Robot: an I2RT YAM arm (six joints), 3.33 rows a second.
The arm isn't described. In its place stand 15 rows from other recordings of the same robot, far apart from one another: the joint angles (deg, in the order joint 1, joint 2, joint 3, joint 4, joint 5, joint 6), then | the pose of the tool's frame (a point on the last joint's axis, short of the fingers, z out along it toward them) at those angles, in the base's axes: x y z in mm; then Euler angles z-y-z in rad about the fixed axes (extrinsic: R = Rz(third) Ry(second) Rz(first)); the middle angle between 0 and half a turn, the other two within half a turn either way.
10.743, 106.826, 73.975, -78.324, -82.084, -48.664 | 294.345, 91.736, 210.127, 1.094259, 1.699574, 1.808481
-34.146, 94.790, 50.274, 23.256, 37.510, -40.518 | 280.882, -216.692, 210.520, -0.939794, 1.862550, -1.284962
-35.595, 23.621, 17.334, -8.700, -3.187, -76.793 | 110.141, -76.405, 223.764, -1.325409, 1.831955, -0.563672
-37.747, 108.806, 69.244, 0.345, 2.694, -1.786 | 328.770, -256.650, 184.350, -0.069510, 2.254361, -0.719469
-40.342, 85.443, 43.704, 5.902, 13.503, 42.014 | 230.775, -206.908, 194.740, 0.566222, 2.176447, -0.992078
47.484, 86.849, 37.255, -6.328, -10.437, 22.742 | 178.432, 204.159, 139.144, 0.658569, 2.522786, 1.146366
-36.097, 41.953, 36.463, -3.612, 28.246, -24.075 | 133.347, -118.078, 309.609, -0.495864, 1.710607, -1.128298
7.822, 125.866, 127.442, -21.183, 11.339, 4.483 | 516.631, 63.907, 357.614, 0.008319, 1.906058, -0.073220
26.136, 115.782, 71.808, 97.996, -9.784, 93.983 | 371.592, 189.070, 312.562, 1.410370, 0.647702, 0.741671
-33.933, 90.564, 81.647, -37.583, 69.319, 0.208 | 258.134, -213.817, 335.990, -0.774656, 1.829861, -1.908814
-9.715, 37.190, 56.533, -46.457, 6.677, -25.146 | 115.928, -24.047, 361.000, -0.498346, 2.040555, -0.300328
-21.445, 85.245, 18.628, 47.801, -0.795, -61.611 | 236.746, -92.464, 140.179, -1.070587, 1.899165, -0.359627
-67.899, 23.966, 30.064, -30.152, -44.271, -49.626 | 63.226, -89.649, 265.871, -0.564089, 1.866966, -0.366990
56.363, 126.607, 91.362, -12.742, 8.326, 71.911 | 273.084, 401.143, 151.892, 1.095698, 2.396702, 0.768450
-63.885, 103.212, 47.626, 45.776, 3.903, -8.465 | 163.426, -338.878, 183.645, -0.159511, 1.741612, -1.184131
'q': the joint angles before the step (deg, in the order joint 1, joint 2, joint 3, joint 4, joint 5, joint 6). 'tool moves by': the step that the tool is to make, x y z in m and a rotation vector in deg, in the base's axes. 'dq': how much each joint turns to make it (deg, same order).
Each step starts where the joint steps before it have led.
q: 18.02, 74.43, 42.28, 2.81, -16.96, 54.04
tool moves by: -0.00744, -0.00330, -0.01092, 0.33, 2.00, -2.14
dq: 0.00, -1.02, -2.81, 0.54, 1.39, 1.95
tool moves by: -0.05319, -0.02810, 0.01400, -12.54, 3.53, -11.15
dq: -0.27, -15.73, -2.47, -20.91, 15.10, -2.82
